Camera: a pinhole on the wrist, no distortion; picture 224 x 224 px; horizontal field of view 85.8 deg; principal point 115.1 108.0 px. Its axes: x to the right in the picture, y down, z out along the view. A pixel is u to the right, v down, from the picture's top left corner.
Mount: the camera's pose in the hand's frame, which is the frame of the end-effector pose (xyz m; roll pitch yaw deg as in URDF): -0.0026 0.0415 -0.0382 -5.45 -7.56 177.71
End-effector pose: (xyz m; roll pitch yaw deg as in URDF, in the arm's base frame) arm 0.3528 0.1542 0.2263 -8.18 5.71 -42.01
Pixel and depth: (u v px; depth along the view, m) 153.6 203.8 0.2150
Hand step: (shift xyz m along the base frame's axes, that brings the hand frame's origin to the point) -0.1065 -0.0682 0.1904
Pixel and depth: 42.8 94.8 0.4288
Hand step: 0.3113 -0.1656 0.3144
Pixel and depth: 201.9 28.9 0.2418
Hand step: 0.0581 0.2356 0.2224
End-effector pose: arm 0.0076 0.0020 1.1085 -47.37 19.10 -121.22
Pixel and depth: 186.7 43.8 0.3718
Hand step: 0.4216 -0.1130 0.1485
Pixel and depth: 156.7 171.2 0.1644
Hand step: 0.0431 -0.0277 0.1335
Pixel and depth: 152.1 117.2 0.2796
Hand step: 0.1501 -0.0974 0.1785
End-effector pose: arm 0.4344 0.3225 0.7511 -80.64 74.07 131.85
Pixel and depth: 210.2 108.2 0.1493
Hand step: -0.0704 -0.1133 0.0937
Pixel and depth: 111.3 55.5 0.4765
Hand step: -0.2905 -0.3892 -0.1144
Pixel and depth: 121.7 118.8 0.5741
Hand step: -0.4833 -0.2247 0.0063
